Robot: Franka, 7 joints.
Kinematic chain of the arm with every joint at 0, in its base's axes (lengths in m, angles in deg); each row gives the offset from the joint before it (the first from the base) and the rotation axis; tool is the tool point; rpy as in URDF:
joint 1: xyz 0 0 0.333 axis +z
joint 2: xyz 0 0 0 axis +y
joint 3: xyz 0 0 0.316 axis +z
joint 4: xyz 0.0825 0 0 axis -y
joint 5: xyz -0.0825 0 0.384 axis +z
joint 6: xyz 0 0 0 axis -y
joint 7: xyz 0.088 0 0 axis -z
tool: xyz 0 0 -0.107 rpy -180 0 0
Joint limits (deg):
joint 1: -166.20..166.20
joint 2: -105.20..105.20
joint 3: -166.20..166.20
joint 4: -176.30..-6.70
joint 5: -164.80..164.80
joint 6: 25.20..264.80
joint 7: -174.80..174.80
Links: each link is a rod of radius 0.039 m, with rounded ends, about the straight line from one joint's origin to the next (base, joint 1, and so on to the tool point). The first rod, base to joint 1, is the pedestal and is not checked.
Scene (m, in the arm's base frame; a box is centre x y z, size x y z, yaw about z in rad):
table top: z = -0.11
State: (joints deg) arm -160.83 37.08 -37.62 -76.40 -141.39 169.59 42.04
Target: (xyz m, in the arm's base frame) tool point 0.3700 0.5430 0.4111
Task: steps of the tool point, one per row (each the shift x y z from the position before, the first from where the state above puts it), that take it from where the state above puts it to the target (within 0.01 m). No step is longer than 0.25 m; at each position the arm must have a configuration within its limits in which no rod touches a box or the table.
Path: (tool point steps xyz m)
1: 0.0685 0.1517 0.1198
2: 0.1229 0.1399 0.0963
3: 0.1679 0.1165 0.0560
4: 0.1959 0.0820 0.0050
5: 0.2025 0.0390 -0.0494
6: 0.1863 -0.0086 -0.0988
7: 0.1502 -0.0566 -0.1350

